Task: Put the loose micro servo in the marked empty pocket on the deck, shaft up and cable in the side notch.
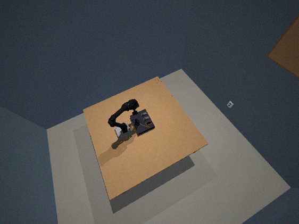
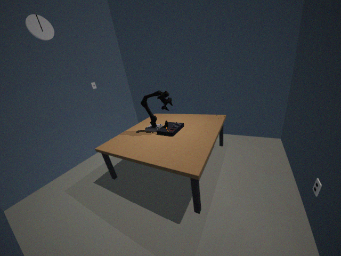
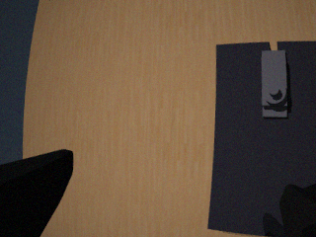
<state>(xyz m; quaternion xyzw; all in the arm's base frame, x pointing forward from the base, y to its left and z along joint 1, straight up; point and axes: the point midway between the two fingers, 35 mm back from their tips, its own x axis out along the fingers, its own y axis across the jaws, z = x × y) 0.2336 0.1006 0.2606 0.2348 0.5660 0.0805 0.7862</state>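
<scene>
Now: the dark deck 240 mm below my gripper tip, 100 mm to the right of it and 30 mm behind it.
</scene>
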